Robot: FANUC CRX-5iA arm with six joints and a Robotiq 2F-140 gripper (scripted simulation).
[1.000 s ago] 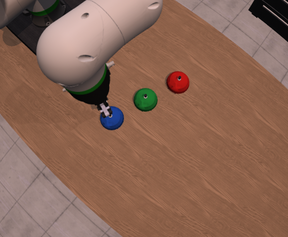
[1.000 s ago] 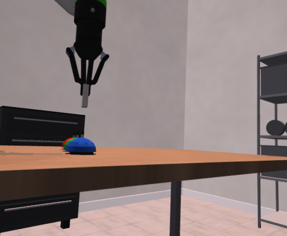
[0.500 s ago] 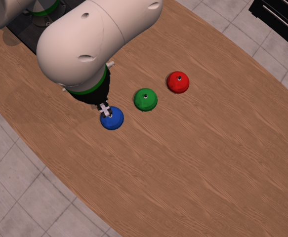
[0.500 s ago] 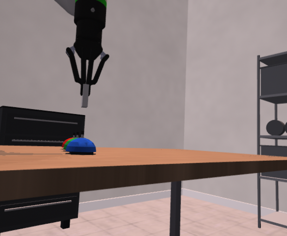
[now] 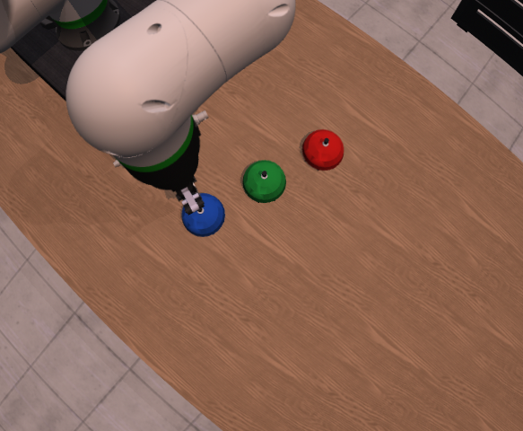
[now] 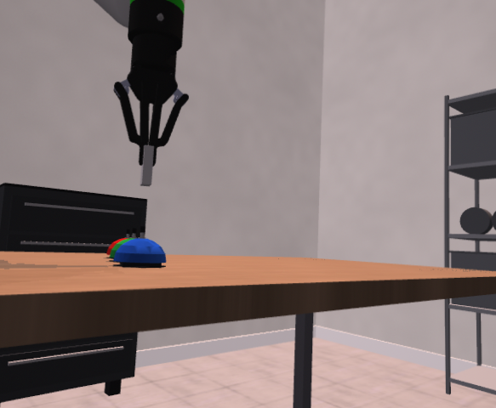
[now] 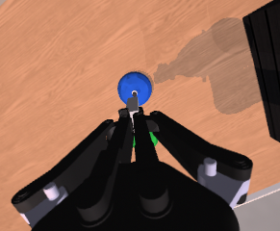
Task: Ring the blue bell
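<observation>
Right now the blue bell is 130 mm below my hand. Also, from my hand: green bell (130 mm below, 120 mm to the left, 70 mm ahead); then red bell (240 mm to the left, 130 mm below, 130 mm ahead).
</observation>
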